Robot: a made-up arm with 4 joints.
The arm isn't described. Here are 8 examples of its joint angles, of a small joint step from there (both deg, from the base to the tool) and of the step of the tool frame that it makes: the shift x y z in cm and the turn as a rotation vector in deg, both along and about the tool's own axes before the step.
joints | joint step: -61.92 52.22 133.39 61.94 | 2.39 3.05 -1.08 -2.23
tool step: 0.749 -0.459 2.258 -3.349 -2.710 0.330
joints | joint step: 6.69 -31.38 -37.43 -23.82 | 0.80 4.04 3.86 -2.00
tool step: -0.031 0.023 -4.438 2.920 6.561 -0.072
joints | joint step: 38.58 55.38 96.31 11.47 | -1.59 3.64 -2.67 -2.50
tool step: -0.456 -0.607 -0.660 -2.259 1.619 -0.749
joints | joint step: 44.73 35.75 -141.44 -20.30 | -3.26 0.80 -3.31 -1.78
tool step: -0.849 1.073 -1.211 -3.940 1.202 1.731
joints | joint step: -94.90 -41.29 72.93 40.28 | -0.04 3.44 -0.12 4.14
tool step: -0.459 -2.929 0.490 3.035 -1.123 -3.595
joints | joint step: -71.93 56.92 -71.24 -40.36 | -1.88 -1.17 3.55 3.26
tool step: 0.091 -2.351 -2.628 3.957 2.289 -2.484
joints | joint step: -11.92 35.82 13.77 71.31 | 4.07 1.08 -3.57 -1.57
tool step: -1.738 1.135 -4.559 -3.606 5.616 2.494
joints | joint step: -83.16 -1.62 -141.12 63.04 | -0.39 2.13 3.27 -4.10
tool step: -0.143 -3.334 0.716 -2.456 -0.244 -4.549
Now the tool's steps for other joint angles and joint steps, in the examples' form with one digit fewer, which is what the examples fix.
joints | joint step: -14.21 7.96 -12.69 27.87 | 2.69 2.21 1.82 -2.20
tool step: -0.84 0.08 -3.32 0.02 4.27 -1.09
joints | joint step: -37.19 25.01 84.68 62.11 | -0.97 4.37 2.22 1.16
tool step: -0.59 -4.64 2.25 0.83 -2.79 -6.25
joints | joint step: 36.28 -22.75 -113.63 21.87 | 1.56 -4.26 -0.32 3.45
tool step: 0.27 2.04 2.10 0.36 -3.43 2.62
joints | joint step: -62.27 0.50 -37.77 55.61 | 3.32 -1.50 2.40 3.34
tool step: -0.30 0.97 -0.81 5.83 -0.30 -0.10
